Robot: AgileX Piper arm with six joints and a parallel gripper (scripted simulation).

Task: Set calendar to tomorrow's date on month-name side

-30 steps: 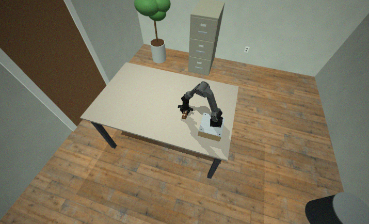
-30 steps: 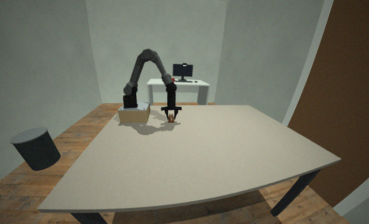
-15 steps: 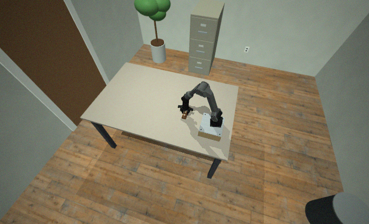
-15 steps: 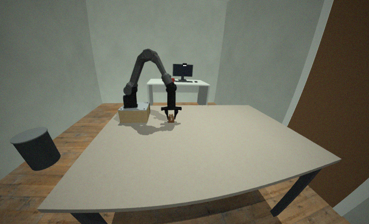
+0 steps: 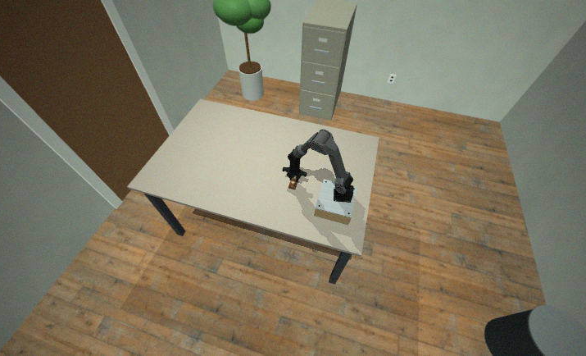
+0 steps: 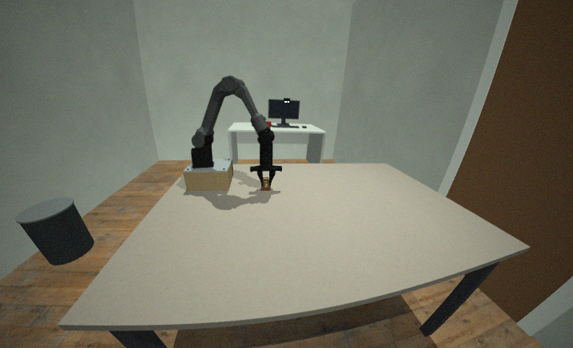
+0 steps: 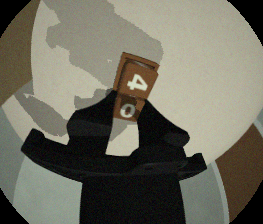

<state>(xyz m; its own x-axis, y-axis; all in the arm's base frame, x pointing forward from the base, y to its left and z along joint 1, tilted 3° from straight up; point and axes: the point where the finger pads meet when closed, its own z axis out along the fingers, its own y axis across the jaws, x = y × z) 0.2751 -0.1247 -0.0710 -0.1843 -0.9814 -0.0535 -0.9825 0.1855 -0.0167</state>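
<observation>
Now: the brown tray 20 mm to the left of my hand and 20 mm below it. Also, from my hand: wooden digit cube: right at my hand.
</observation>
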